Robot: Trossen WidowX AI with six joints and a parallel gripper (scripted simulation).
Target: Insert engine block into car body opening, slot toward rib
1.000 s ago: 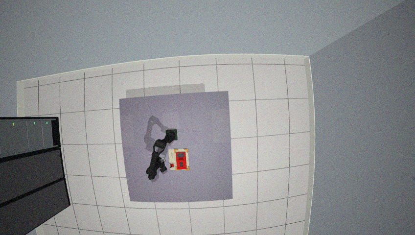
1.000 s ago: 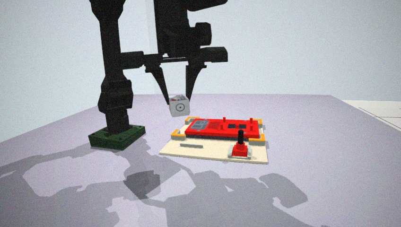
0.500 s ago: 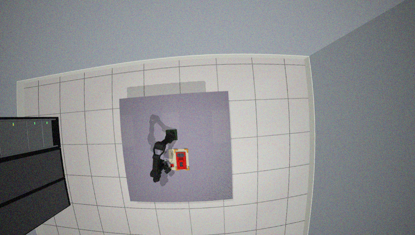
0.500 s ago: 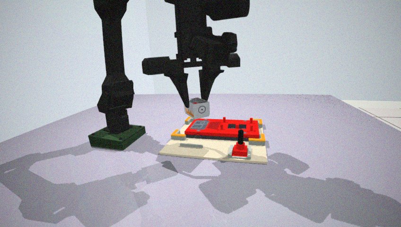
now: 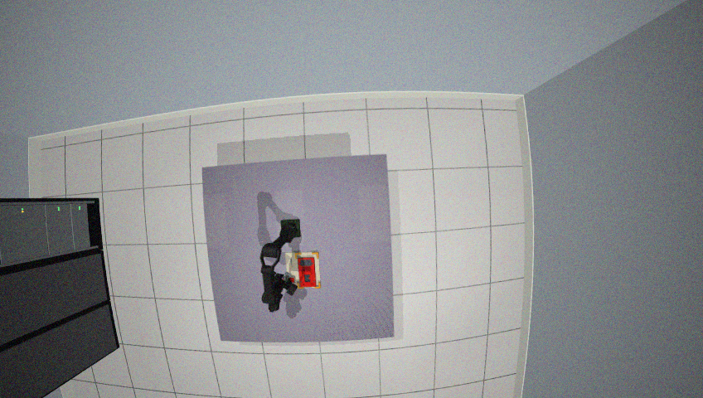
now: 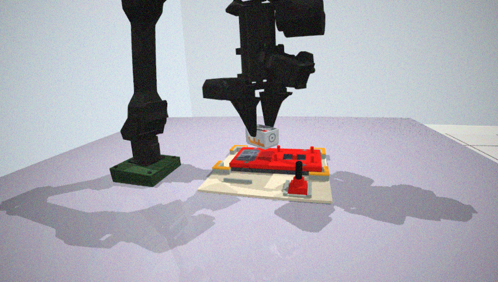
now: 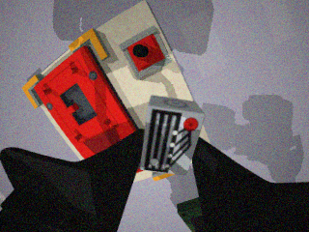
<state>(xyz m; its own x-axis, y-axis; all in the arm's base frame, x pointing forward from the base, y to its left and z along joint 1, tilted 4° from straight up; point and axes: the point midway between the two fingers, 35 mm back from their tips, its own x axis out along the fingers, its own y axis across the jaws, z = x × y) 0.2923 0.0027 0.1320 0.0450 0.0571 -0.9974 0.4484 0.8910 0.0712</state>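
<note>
Right now the black upright peg is 80 mm below my gripper tip and 70 mm ahead of it. From my gripper tip the other things lie so: engine block (10 mm below).
</note>
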